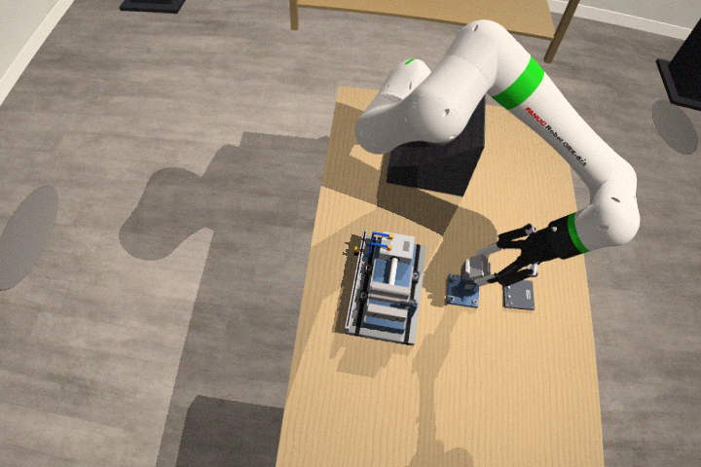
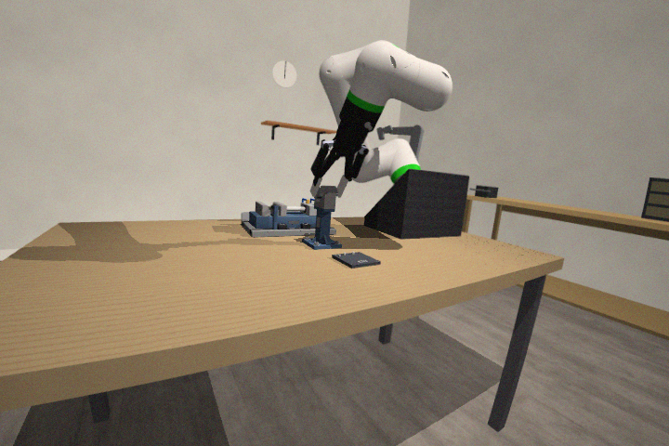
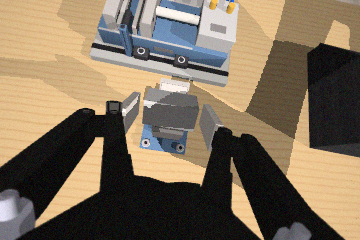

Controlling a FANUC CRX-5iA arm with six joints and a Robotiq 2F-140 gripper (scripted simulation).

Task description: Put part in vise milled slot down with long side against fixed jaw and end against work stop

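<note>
The part is 1 cm to the right of my hand and 3 cm below it. From my hand the other things lie so: dark infeed plate 2 cm behind, 15 cm to the left, 17 cm below; then V-block post 2 cm to the right, 12 cm below; then work stop 10 cm ahead, 19 cm to the right, 9 cm below.
</note>
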